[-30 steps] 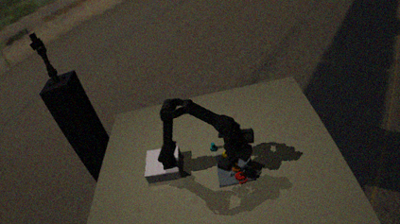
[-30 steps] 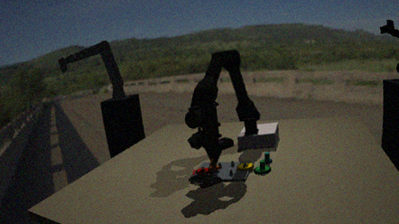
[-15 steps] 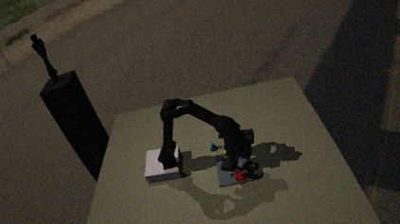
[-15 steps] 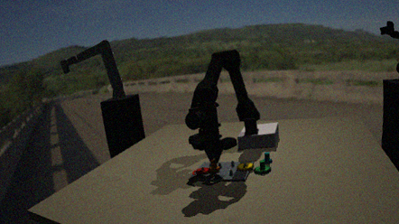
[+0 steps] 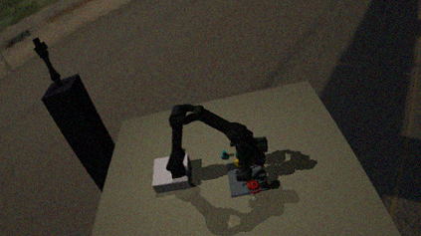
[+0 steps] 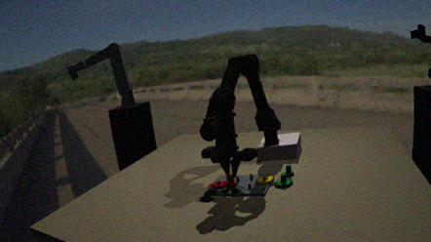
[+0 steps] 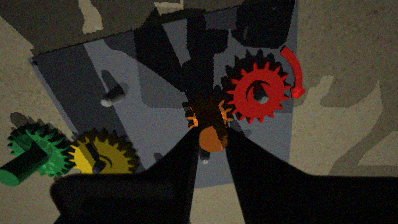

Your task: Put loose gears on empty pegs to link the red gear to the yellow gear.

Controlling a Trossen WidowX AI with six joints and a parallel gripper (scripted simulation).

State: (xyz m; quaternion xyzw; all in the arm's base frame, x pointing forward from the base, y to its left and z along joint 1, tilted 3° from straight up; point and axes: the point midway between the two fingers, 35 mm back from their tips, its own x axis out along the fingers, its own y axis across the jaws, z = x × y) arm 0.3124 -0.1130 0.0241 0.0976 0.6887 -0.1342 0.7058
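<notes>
The orange gear is 10 mm below my gripper tip. Also, from my gripper tip: yellow gear 110 mm to the left, 20 mm below, 20 mm behind; red gear 40 mm to the right, 20 mm below, 10 mm ahead; red arrow 80 mm to the right, 30 mm below, 20 mm ahead.
</notes>
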